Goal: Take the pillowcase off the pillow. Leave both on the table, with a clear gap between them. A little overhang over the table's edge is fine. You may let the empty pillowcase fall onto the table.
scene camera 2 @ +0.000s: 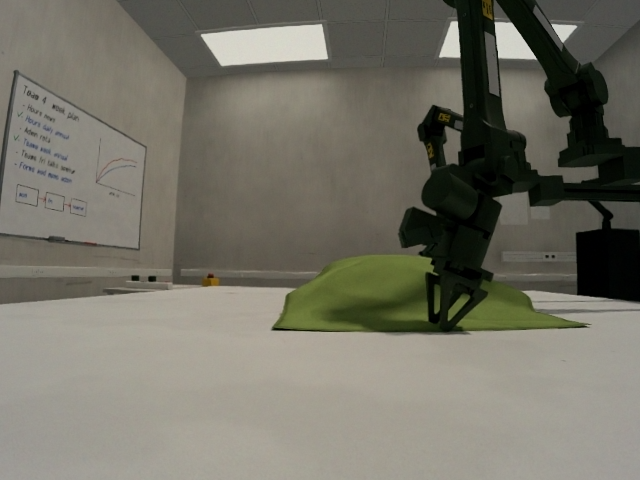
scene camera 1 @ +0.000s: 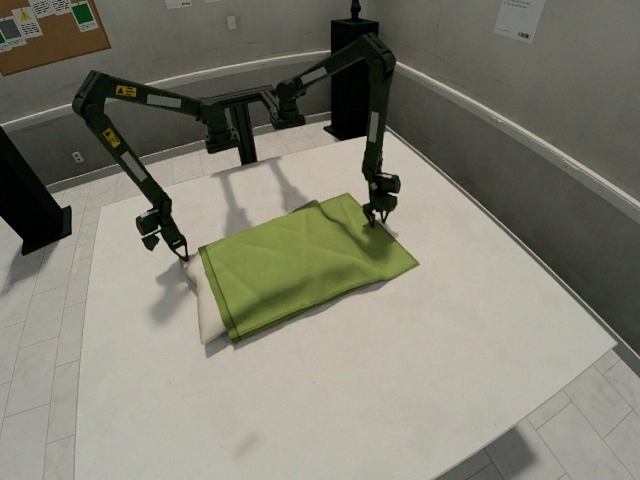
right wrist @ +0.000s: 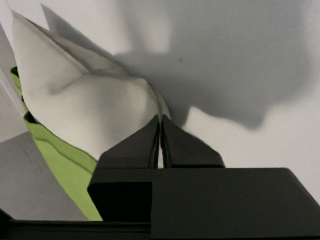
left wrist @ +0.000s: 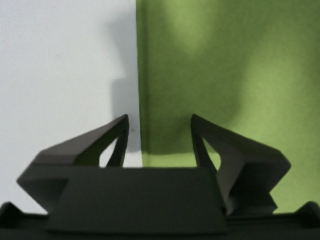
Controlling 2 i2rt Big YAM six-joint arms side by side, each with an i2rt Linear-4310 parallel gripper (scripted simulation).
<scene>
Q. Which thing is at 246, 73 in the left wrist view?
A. A green pillowcase.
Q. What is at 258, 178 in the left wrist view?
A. My left gripper.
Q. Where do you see a pillow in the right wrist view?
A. At 89, 101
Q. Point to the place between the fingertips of my right gripper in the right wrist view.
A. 160, 120
</scene>
